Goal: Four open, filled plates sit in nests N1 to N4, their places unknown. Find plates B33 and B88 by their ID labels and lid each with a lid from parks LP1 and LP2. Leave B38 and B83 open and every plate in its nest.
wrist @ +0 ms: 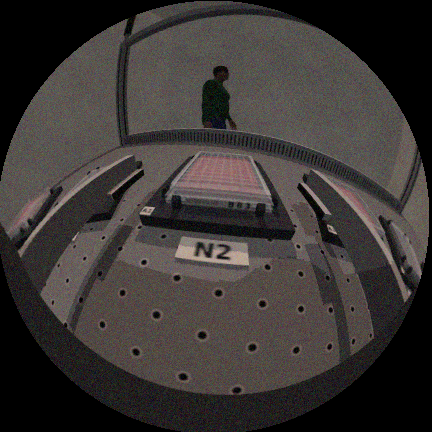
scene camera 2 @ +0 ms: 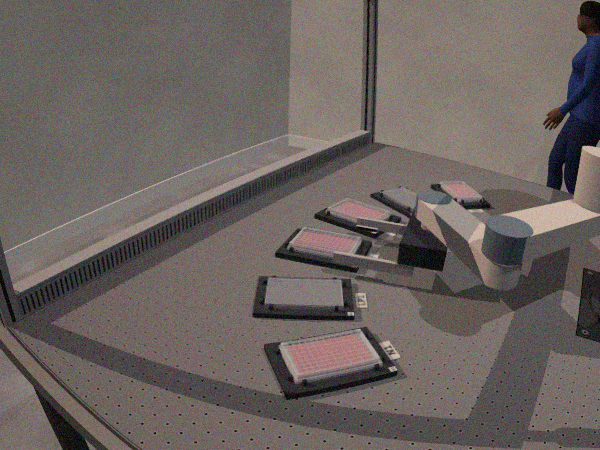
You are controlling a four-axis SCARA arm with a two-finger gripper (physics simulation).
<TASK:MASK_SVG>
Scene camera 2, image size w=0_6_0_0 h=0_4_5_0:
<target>gripper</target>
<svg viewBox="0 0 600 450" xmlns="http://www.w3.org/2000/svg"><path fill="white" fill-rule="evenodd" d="M447 247L415 218L414 207L407 225L359 216L357 218L357 229L403 235L399 245L397 262L334 251L333 263L412 277L414 267L443 271Z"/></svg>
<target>grey lid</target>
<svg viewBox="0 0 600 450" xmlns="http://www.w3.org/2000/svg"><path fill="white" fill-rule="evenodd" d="M268 277L265 308L269 308L269 304L273 304L273 308L335 310L335 306L339 306L339 310L343 310L342 280Z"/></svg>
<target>N3 plate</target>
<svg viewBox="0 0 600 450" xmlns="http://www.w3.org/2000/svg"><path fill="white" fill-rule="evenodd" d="M325 210L326 214L327 211L330 211L330 215L356 224L358 216L387 221L389 216L392 215L390 211L348 198L327 207L327 210Z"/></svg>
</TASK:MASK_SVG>
